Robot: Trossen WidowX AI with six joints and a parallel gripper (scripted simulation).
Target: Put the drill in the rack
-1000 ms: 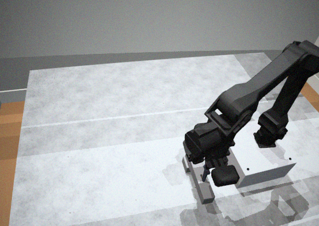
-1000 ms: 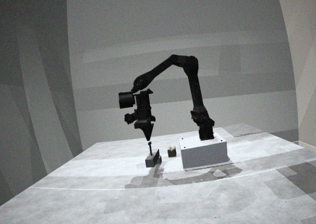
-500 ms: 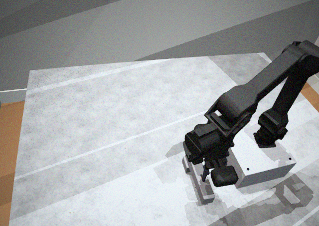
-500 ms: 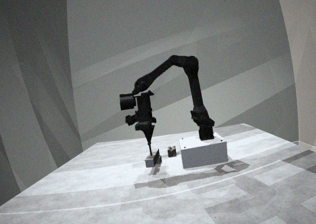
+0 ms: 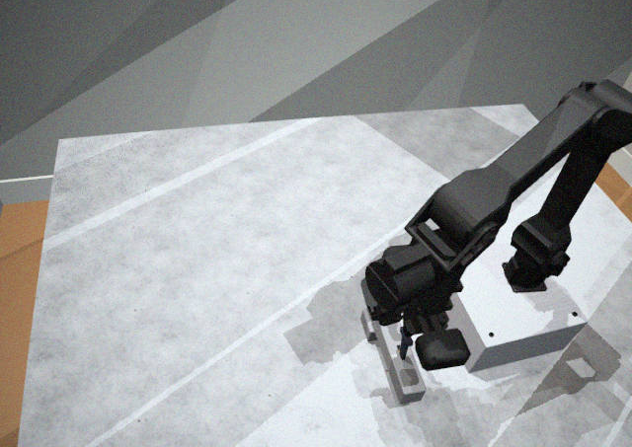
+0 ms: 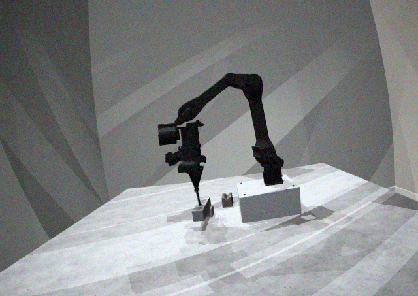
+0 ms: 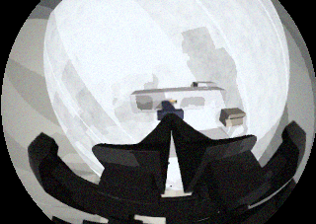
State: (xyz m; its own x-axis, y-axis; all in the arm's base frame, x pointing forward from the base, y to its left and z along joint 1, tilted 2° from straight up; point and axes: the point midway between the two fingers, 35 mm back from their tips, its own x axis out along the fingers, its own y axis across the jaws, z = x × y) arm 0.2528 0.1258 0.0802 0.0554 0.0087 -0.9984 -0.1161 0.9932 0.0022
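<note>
My gripper tip is now 30 mm above the blue key. Also, from my gripper tip: housing block 30 mm to the right, 90 mm below; then notched rack 60 mm behind, 200 mm to the right, 110 mm below; then drill 50 mm to the right, 80 mm below.
</note>
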